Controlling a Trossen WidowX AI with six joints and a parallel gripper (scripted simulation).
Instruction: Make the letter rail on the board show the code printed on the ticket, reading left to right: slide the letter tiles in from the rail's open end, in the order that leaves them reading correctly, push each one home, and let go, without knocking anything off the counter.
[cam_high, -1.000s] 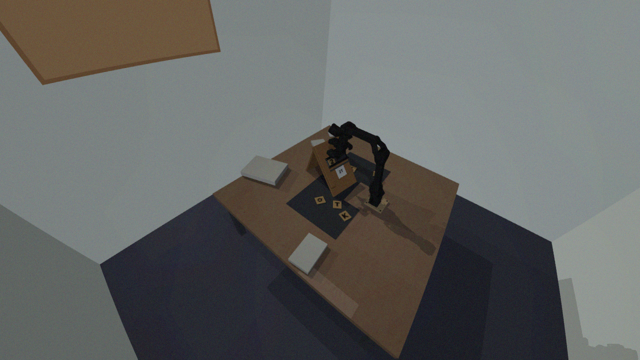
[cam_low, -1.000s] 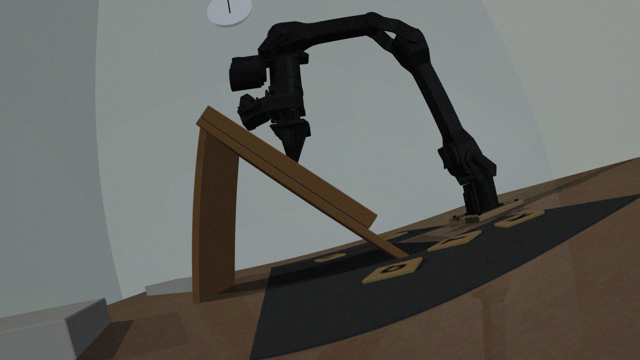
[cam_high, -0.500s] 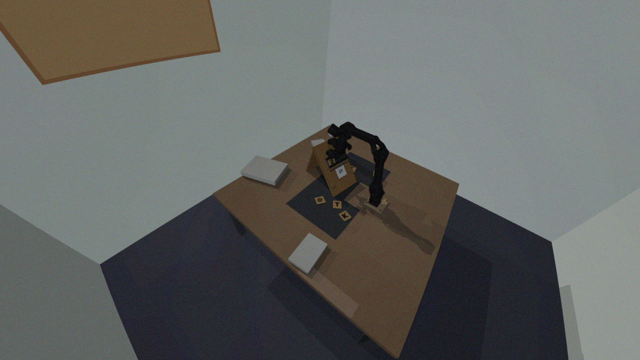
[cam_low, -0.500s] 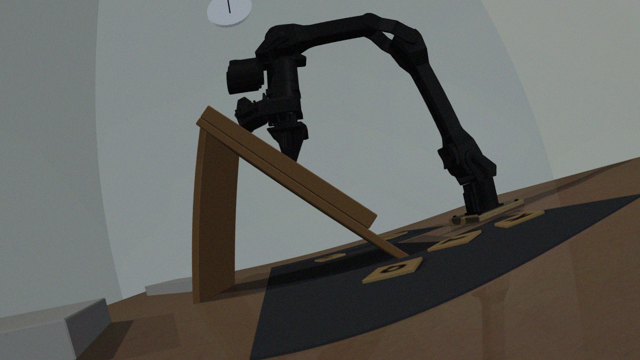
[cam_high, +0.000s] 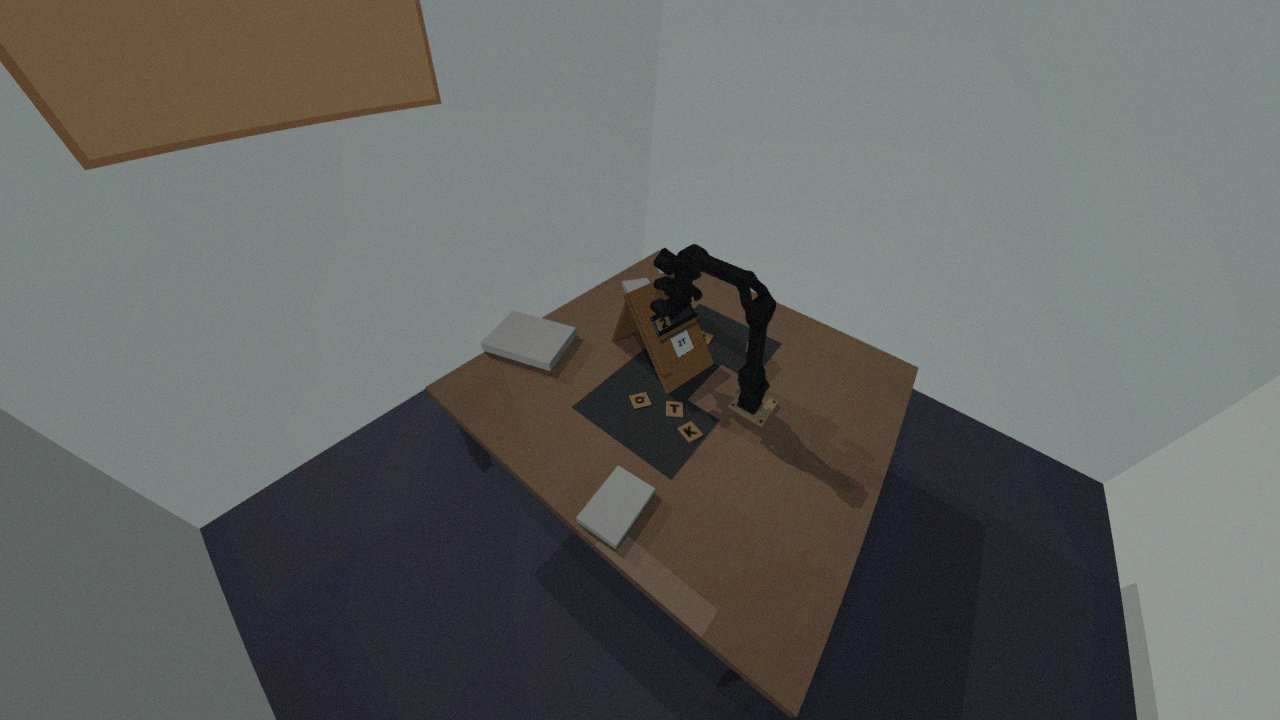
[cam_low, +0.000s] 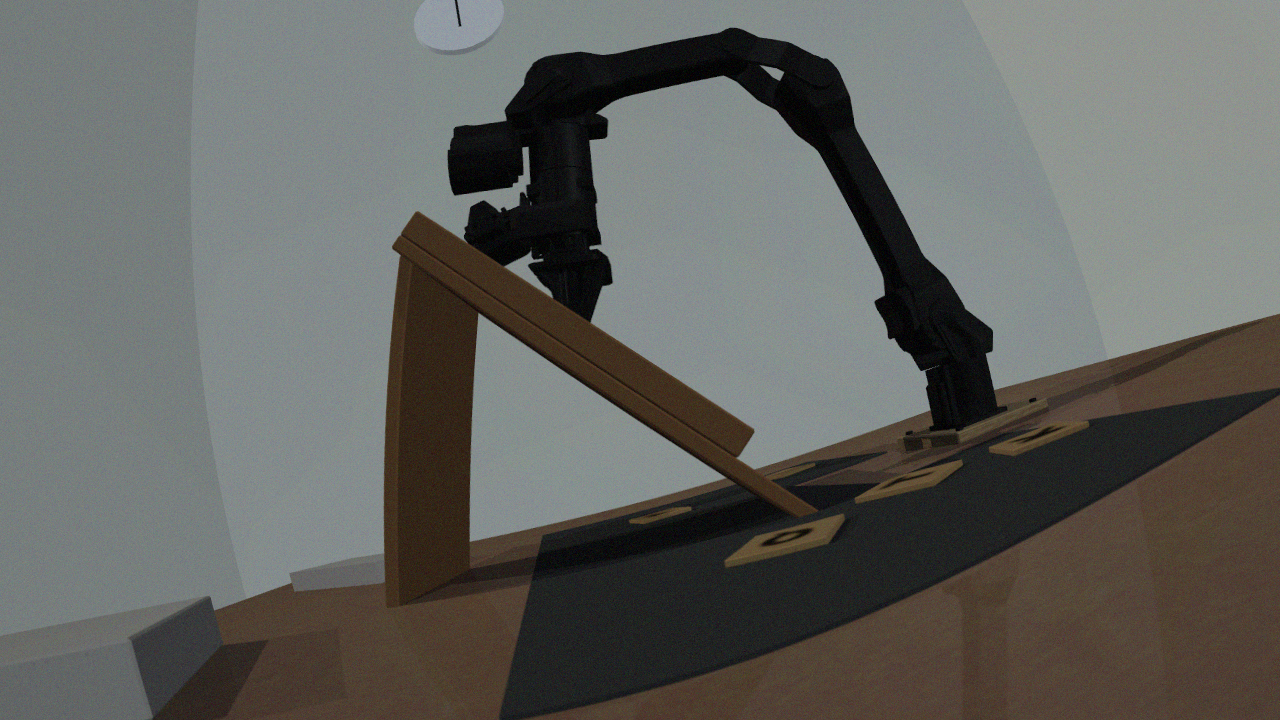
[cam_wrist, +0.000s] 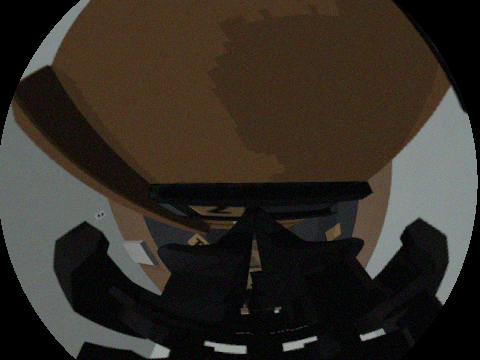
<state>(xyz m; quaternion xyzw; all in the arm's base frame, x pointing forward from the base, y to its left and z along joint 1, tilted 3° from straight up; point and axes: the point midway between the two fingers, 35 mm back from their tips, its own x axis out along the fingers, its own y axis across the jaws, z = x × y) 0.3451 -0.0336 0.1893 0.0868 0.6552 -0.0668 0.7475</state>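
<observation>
Right now the tile marked T is 160 mm behind my gripper tip, 190 mm to the left of it and 170 mm below it. Round my gripper tip: tile marked 2: 10 mm ahead, 30 mm to the left; then white ticket: 60 mm behind, 70 mm below; then dark mat: 140 mm behind, 20 mm to the left, 170 mm below.
</observation>
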